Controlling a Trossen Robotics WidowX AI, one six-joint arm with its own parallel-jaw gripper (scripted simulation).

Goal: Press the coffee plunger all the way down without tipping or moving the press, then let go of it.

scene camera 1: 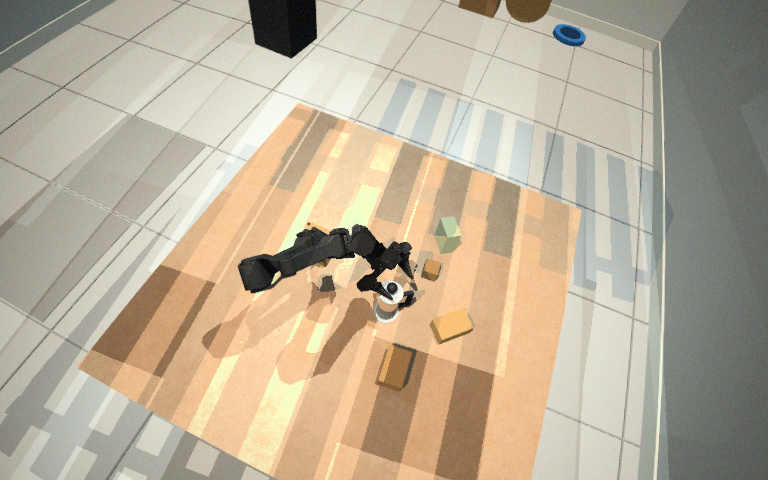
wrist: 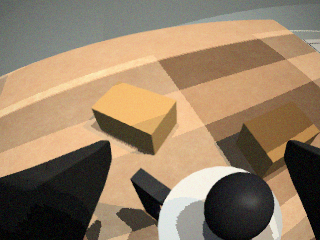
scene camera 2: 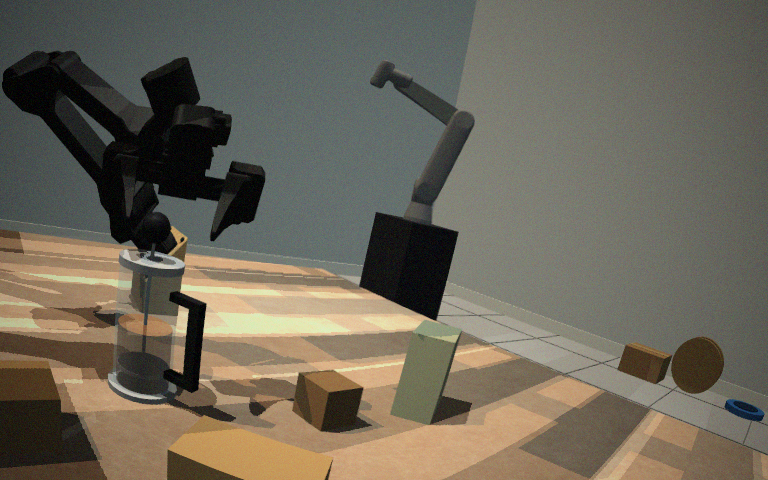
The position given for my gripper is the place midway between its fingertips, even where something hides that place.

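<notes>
My gripper [scene camera 2: 169,229] is open and holds nothing, and scene camera 2 also gives me a glass coffee press [scene camera 2: 148,296] and a brown cube [scene camera 2: 326,399]. From scene camera 1 I see the press [scene camera 1: 386,311] again, along with my gripper [scene camera 1: 402,289]. In the wrist view there is my gripper [wrist: 203,151] once more. The wrist view does not show the brown cube, hidden by my gripper.
</notes>
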